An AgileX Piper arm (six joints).
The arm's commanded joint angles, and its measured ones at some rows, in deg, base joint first. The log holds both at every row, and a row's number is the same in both.
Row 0, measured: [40.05 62.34 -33.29 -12.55 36.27 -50.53]
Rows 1 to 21, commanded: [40.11 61.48 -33.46 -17.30 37.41 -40.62]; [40.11 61.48 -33.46 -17.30 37.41 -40.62]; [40.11 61.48 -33.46 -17.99 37.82 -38.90]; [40.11 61.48 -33.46 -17.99 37.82 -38.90]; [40.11 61.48 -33.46 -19.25 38.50 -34.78]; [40.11 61.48 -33.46 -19.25 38.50 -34.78]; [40.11 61.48 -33.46 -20.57 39.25 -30.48]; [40.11 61.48 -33.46 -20.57 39.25 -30.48]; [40.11 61.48 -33.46 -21.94 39.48 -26.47]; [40.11 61.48 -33.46 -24.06 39.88 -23.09]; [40.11 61.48 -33.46 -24.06 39.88 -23.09]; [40.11 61.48 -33.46 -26.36 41.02 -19.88]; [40.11 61.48 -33.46 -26.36 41.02 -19.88]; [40.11 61.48 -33.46 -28.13 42.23 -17.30]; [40.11 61.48 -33.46 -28.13 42.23 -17.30]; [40.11 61.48 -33.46 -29.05 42.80 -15.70]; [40.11 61.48 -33.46 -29.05 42.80 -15.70]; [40.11 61.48 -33.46 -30.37 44.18 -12.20]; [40.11 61.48 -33.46 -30.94 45.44 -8.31]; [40.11 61.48 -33.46 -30.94 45.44 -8.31]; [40.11 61.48 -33.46 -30.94 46.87 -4.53]
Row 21, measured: [40.05 62.28 -33.12 -28.19 45.89 -10.20]
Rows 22 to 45, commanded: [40.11 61.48 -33.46 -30.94 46.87 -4.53]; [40.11 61.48 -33.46 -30.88 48.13 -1.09]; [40.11 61.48 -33.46 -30.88 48.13 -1.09]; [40.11 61.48 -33.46 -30.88 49.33 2.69]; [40.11 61.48 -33.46 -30.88 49.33 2.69]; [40.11 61.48 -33.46 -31.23 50.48 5.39]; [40.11 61.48 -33.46 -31.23 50.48 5.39]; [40.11 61.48 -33.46 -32.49 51.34 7.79]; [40.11 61.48 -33.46 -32.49 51.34 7.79]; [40.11 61.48 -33.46 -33.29 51.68 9.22]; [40.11 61.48 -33.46 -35.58 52.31 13.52]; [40.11 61.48 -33.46 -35.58 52.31 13.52]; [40.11 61.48 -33.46 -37.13 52.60 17.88]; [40.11 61.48 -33.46 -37.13 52.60 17.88]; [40.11 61.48 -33.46 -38.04 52.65 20.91]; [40.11 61.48 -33.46 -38.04 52.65 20.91]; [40.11 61.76 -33.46 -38.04 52.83 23.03]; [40.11 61.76 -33.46 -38.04 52.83 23.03]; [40.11 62.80 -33.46 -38.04 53.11 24.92]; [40.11 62.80 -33.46 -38.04 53.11 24.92]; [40.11 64.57 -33.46 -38.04 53.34 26.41]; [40.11 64.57 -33.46 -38.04 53.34 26.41]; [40.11 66.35 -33.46 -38.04 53.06 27.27]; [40.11 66.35 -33.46 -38.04 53.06 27.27]
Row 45, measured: [40.05 64.40 -33.12 -34.95 52.83 25.32]
